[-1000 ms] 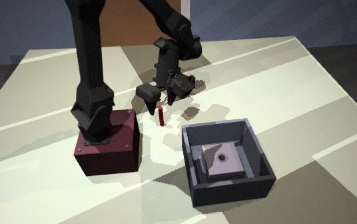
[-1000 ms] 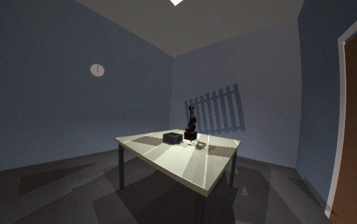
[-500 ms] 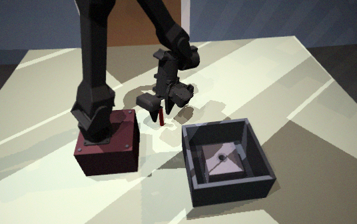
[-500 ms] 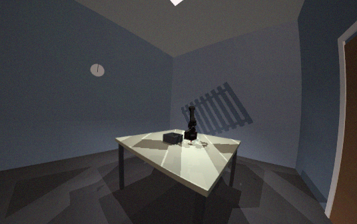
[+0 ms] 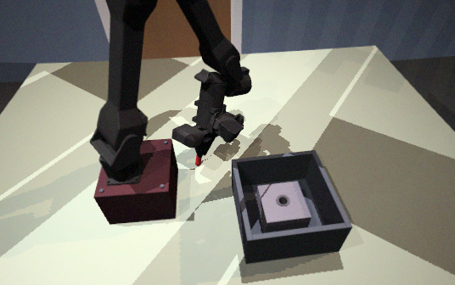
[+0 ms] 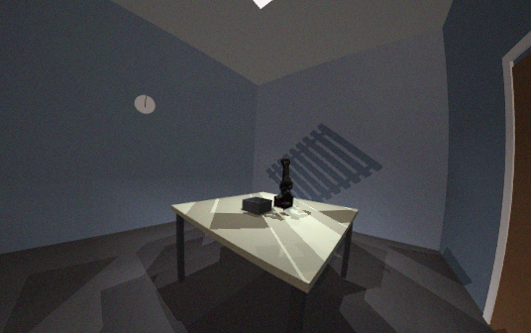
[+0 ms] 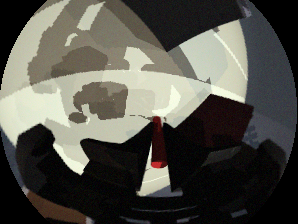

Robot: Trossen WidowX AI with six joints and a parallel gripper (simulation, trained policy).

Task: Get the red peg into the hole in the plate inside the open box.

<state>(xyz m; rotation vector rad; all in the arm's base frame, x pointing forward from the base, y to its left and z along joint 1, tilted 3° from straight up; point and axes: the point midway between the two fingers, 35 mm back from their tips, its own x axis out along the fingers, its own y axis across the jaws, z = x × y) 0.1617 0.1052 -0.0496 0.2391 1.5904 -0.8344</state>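
The pale plate is 17 cm to the right of my gripper tip, 17 cm ahead of it and 2 cm above it. Also, from my gripper tip: dark grey box: 17 cm to the right, 17 cm ahead; then red peg: 1 cm to the left, 1 cm above.
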